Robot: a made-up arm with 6 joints.
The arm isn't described. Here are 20 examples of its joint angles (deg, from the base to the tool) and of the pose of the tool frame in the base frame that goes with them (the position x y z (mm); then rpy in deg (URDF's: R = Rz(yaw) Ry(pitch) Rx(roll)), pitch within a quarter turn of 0, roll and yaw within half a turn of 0).
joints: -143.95 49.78 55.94 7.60 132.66 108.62
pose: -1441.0 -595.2 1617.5 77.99 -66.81 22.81
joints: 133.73 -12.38 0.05 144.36 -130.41 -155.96
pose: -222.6 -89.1 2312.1 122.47 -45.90 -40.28
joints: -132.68 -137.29 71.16 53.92 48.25 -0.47
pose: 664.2 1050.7 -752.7 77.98 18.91 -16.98
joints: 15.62 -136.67 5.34 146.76 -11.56 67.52
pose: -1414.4 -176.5 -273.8 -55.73 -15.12 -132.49
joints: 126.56 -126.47 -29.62 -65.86 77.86 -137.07
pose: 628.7 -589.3 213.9 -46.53 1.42 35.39
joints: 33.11 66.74 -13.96 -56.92 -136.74 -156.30
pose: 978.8 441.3 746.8 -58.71 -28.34 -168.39
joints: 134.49 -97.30 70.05 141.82 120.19 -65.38
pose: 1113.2 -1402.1 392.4 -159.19 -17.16 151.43
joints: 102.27 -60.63 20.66 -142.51 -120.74 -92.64
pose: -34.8 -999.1 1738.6 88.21 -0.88 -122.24
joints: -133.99 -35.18 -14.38 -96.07 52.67 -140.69
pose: 202.2 243.7 1622.5 -117.57 18.35 170.60
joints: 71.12 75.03 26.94 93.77 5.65 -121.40
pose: 583.4 1780.5 894.0 37.81 26.65 99.06
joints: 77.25 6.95 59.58 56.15 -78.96 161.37
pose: 267.9 198.2 2514.0 154.75 10.00 -5.45
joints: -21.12 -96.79 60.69 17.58 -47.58 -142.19
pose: -1836.7 344.5 587.5 -99.15 -40.18 -155.14
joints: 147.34 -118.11 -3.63 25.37 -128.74 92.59
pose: 1413.8 -531.7 278.8 -84.15 40.09 139.47
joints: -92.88 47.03 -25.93 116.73 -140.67 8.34
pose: -8.3 -1384.4 1305.5 -148.68 -36.93 154.01
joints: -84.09 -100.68 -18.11 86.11 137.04 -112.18
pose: -269.9 1616.5 793.1 -34.08 58.88 56.25
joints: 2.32 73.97 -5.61 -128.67 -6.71 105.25
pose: 1180.2 255.6 586.7 54.75 49.86 44.43
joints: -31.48 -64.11 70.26 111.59 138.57 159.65
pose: -1460.7 991.1 1356.5 -21.12 23.60 38.35
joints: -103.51 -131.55 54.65 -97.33 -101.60 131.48
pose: 356.3 1441.0 16.8 123.36 -9.35 -47.44
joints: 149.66 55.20 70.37 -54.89 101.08 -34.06
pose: -1323.9 988.6 1291.9 156.99 -33.94 6.45
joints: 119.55 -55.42 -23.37 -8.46 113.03 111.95
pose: 665.2 -486.1 1617.9 40.43 -58.87 -36.67
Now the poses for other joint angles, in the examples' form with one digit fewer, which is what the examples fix.
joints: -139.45 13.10 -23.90 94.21 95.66 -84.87
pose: -638 -494 2027 20.7 -18.6 -23.4
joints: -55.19 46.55 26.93 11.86 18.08 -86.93
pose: 540 -1356 1530 67.5 -24.4 -51.3
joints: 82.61 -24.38 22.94 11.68 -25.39 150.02
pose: 302 -342 2251 -161.5 -5.9 55.9
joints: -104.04 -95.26 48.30 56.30 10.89 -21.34
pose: 246 1852 603 159.0 -33.3 34.7
